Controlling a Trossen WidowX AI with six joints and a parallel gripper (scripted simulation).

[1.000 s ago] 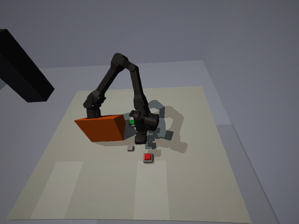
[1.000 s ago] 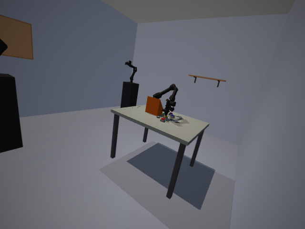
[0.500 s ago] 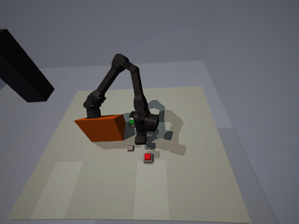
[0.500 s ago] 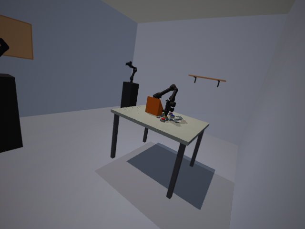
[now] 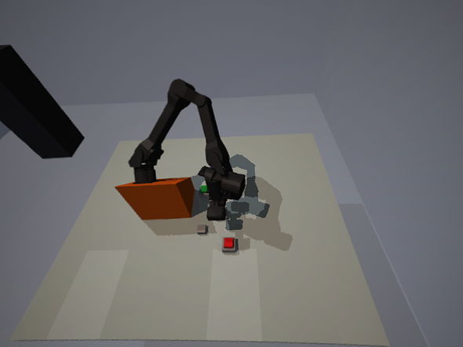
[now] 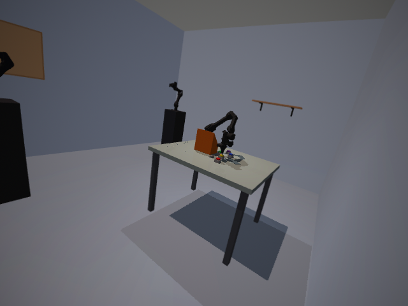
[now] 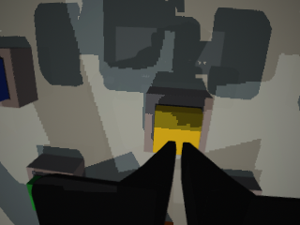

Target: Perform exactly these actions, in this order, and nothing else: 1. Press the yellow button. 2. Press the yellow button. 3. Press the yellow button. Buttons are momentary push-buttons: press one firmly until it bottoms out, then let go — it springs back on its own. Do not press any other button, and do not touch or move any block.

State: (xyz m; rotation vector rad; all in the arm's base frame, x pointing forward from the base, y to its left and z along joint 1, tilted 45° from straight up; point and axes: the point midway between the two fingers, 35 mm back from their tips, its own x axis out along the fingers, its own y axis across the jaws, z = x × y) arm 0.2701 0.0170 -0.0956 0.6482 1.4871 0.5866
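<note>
Now: gripper tip 30 mm above the yellow button. From my gripper tip the other things lie so: small grey block 80 mm behind, 60 mm to the right, 50 mm below; then red button 30 mm ahead, 130 mm to the right, 30 mm below; then green button 80 mm behind, 110 mm to the left, 30 mm below.
</note>
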